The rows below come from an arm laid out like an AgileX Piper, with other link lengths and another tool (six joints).
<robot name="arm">
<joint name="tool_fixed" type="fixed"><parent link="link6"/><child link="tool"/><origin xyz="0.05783 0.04 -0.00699" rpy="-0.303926 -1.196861 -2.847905"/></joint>
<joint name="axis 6" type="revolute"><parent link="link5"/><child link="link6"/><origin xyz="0.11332 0 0.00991" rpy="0 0 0"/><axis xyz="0.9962 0 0.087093"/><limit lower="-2.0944" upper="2.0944"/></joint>
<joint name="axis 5" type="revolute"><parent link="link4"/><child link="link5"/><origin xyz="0 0 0" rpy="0 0 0"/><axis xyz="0 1 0"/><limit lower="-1.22" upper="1.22"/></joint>
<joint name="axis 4" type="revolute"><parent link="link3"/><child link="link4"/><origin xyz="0.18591 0 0.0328" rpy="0 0 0"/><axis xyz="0.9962 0 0.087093"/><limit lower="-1.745" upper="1.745"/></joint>
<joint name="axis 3" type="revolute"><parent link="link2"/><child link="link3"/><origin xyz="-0.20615 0 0.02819" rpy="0 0 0"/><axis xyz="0 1 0"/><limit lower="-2.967" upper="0"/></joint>
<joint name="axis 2" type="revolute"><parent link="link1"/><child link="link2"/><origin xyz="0 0 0" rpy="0 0 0"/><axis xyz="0 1 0"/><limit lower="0" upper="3.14"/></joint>
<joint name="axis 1" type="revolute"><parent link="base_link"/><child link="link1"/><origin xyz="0 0 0.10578" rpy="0 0 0"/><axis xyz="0 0 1"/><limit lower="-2.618" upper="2.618"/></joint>
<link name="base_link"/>
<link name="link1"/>
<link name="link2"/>
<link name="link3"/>
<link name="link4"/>
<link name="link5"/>
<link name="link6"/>
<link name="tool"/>
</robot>
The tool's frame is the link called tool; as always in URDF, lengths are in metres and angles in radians.
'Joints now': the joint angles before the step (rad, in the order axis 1, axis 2, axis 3, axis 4, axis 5, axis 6). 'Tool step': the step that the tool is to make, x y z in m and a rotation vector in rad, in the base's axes. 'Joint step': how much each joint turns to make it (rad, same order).
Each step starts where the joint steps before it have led.
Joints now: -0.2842 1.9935 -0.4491 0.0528 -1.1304 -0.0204
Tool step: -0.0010 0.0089 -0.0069 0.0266 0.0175 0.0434
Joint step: 0.0000 0.0258 -0.0002 -0.0528 -0.0007 0.0275
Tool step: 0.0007 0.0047 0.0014 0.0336 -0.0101 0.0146
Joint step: 0.0000 0.0008 0.0002 -0.0284 -0.0018 0.0400
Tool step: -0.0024 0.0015 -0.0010 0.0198 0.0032 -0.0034
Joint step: 0.0004 0.0006 0.0122 -0.0030 -0.0048 0.0194
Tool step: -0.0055 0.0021 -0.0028 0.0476 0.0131 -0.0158
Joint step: -0.0001 0.0000 0.0256 -0.0007 -0.0010 0.0451
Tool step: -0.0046 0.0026 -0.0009 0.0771 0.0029 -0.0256
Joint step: -0.0004 -0.0001 0.0246 -0.0053 -0.0026 0.0794
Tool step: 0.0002 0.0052 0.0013 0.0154 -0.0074 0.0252
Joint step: 0.0000 -0.0004 0.0011 -0.0326 -0.0044 0.0189
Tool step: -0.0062 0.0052 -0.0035 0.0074 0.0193 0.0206
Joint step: 0.0001 0.0000 0.0257 -0.0211 -0.0052 0.0016
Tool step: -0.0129 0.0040 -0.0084 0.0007 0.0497 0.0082
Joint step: 0.0002 0.0001 0.0497 -0.0015 -0.0006 -0.0149
